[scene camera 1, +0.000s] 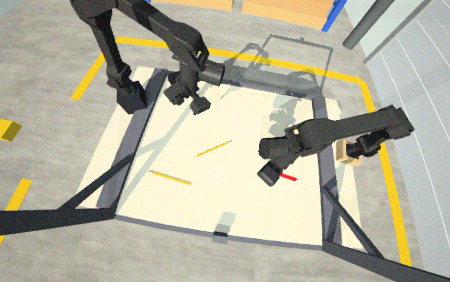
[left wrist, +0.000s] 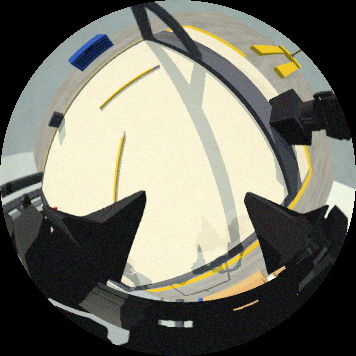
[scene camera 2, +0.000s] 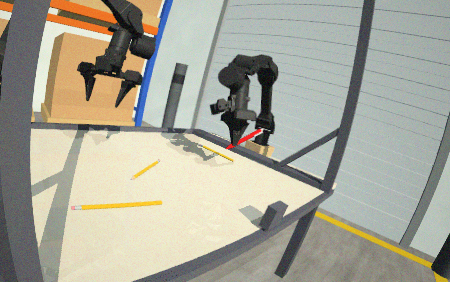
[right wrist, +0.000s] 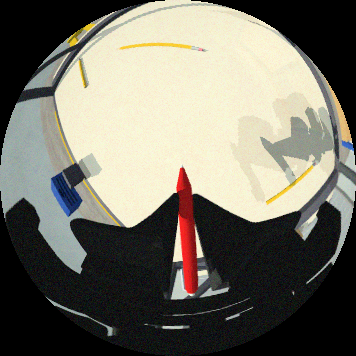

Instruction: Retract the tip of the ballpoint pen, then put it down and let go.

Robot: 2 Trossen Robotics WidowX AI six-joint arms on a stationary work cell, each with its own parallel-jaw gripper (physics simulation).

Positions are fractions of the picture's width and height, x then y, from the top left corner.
Scene:
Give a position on a dark frame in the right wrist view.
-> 0.86, 0.59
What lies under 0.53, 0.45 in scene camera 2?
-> The right gripper.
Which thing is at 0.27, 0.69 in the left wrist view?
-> The left gripper.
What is the left gripper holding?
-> Nothing.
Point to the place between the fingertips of the left gripper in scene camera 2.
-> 0.23, 0.37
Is the left gripper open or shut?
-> Open.

